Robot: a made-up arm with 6 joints. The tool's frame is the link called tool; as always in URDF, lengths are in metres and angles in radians.
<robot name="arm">
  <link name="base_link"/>
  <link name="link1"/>
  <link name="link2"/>
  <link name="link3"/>
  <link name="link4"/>
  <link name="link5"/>
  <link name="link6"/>
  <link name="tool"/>
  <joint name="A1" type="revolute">
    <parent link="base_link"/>
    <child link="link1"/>
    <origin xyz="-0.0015 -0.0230 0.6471"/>
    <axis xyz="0 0 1"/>
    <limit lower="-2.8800" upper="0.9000"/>
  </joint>
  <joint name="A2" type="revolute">
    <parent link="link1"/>
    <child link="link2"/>
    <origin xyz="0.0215 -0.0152 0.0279" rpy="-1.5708 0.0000 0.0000"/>
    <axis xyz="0 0 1"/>
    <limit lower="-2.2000" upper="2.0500"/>
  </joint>
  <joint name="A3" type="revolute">
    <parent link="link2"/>
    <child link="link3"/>
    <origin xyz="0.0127 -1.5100 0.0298" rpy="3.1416 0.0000 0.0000"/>
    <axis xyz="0 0 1"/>
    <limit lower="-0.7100" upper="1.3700"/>
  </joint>
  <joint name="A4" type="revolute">
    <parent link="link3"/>
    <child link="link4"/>
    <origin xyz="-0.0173 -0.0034 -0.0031" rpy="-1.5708 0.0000 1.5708"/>
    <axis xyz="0 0 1"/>
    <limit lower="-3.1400" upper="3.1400"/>
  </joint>
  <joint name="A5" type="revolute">
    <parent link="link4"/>
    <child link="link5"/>
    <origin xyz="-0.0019 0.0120 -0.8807" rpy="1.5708 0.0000 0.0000"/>
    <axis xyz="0 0 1"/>
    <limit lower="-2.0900" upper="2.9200"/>
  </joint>
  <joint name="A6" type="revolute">
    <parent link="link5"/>
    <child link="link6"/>
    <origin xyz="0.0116 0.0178 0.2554" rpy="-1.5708 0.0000 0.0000"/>
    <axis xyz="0 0 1"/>
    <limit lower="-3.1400" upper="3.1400"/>
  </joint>
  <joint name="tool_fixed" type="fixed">
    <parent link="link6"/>
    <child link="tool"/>
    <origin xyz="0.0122 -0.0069 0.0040" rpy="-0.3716 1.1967 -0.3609"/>
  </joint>
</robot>
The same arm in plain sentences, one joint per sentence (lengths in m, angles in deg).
The arm has six revolute joints in a row. What follows holds with every joint at zero, and every direction is one of the base frame's. The first joint lies 0.0015 m along -x and 0.023 m along -y and 0.6471 m along +z from the base frame's origin and rotates about +z, from -165.01 to 51.57 deg. The second joint lies 0.0215 m along +x and 0.0152 m along -y and 0.0279 m along +z from the first joint and rotates about +y, from -126.05 to 117.46 deg. The third joint lies 0.0127 m along +x and 0.0298 m along +y and 1.51 m along +z from the second joint and rotates about -y, from -40.68 to 78.5 deg. The fourth joint lies 0.0173 m along -x and 0.0031 m along +y and 0.0034 m along -z from the third joint and rotates about -x, from -179.91 to 179.91 deg. The fifth joint lies 0.8807 m along +x and 0.012 m along +y and 0.0019 m along -z from the fourth joint and rotates about -y, from -119.75 to 167.3 deg. The sixth joint lies 0.0178 m along -x and 0.2554 m along -y and 0.0116 m along +z from the fifth joint and rotates about -x, from -179.91 to 179.91 deg. The tool frame, which is the frame that the pose is given for, lies 0.004 m along -x and 0.0069 m along -y and 0.0122 m along +z from the sixth joint; its axes are the base frame's turned by roll 0.78, pitch -19.99 and yaw -7.89 deg (as in URDF: about the fixed x, then y, then z).
